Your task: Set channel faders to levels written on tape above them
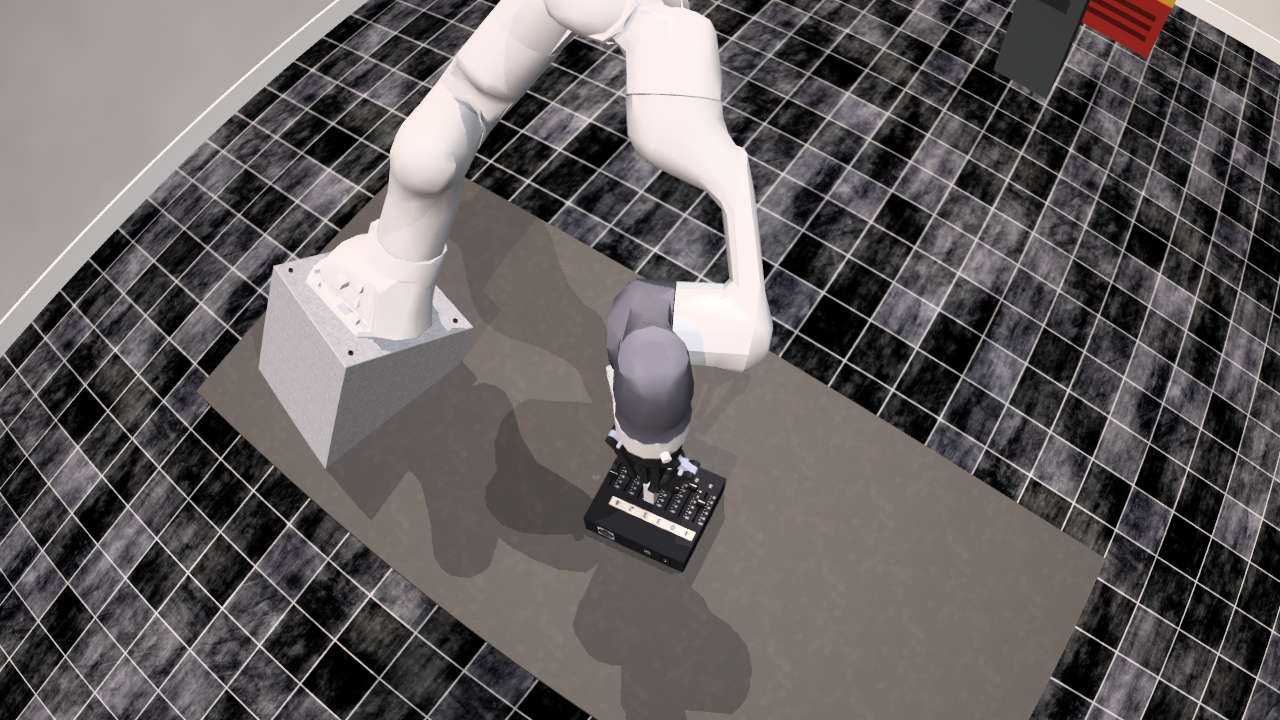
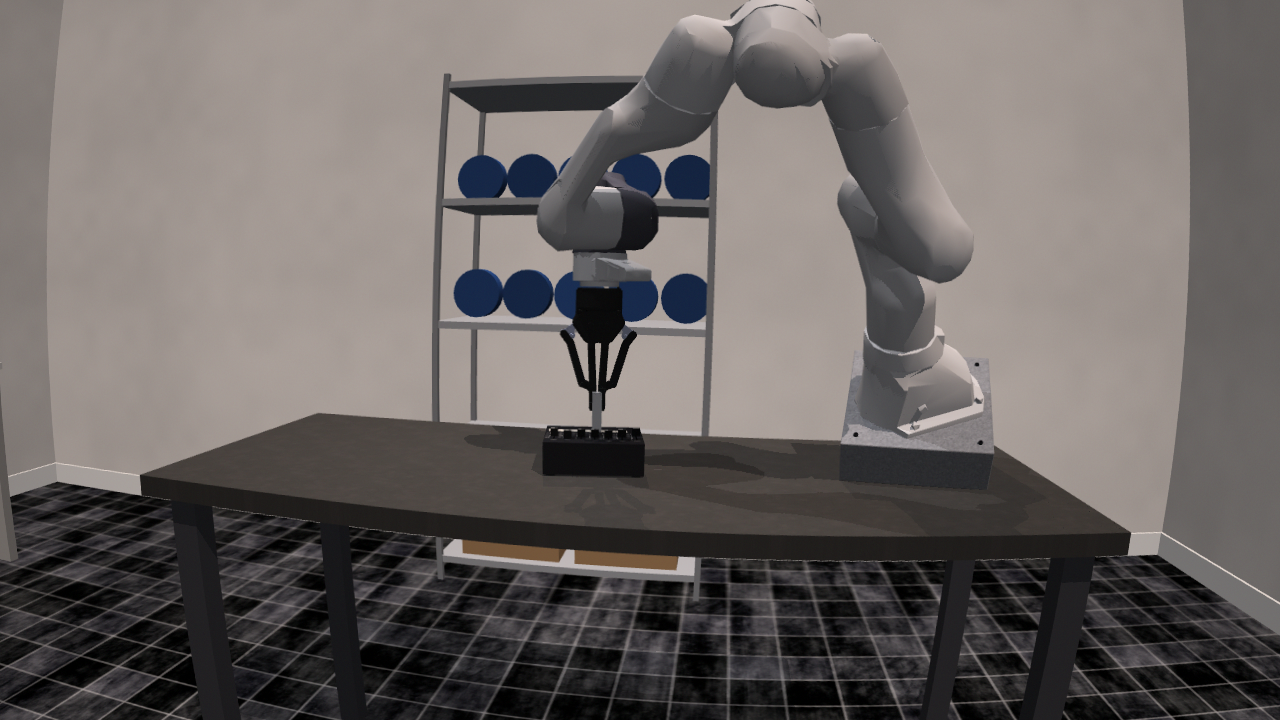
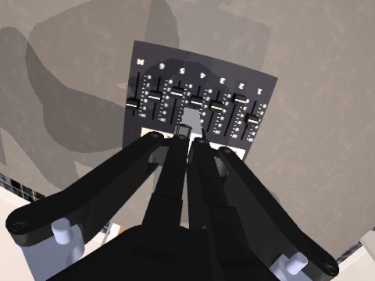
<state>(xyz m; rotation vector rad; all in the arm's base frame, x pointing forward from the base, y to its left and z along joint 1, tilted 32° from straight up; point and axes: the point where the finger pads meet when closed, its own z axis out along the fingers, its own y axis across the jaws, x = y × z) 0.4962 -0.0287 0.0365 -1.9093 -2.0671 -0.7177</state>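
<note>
Right now my hand is 6 cm past the master fader and 3 cm above it.
</note>
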